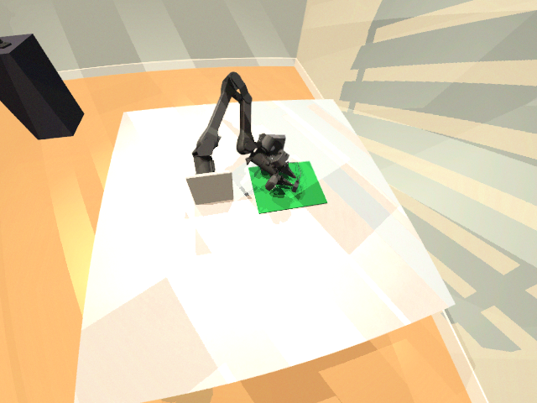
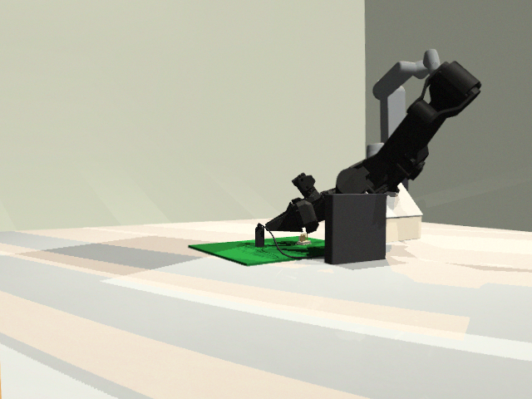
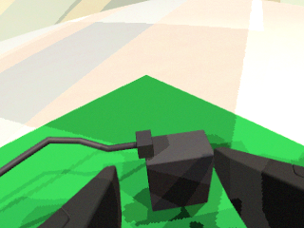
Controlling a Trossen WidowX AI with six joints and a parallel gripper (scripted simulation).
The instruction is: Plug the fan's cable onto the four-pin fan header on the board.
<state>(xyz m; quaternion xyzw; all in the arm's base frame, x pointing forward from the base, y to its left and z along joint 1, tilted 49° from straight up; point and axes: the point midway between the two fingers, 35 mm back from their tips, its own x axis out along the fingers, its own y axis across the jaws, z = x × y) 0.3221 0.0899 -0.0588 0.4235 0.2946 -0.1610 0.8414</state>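
Now: gripper tip 20 mm above the black plug, 10 mm to the left of it and 10 mm short of it. Round my gripper tip: black fan (200 mm to the left, 70 mm behind, 10 mm above); then four-pin header (90 mm behind, 40 mm below, 10 mm to the left).
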